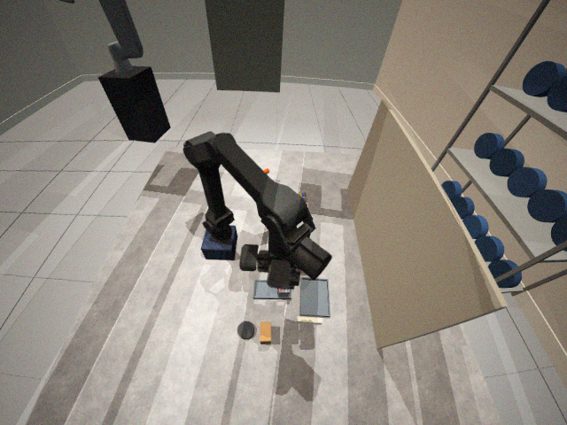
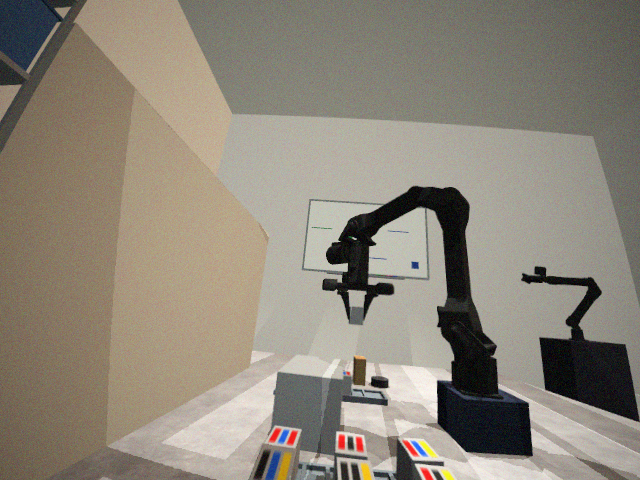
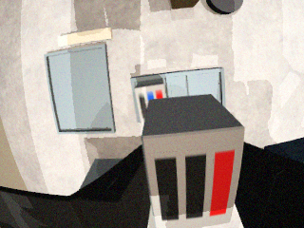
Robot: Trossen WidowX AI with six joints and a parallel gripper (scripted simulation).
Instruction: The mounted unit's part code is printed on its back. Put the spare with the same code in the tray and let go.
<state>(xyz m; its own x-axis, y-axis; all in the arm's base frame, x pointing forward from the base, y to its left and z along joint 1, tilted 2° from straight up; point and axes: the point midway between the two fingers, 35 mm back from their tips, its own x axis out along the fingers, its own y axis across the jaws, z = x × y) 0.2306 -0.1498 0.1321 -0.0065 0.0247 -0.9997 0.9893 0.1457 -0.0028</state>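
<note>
My gripper tip is now 130 mm short of the tray, 20 mm to the right of it and 180 mm above it. From my gripper tip the other things lie so: orange block (10 mm behind, 130 mm to the right, 140 mm below); then black disc (70 mm behind, 130 mm to the right, 170 mm below); then dark holder (20 mm behind, 10 mm to the left, 170 mm below).
</note>
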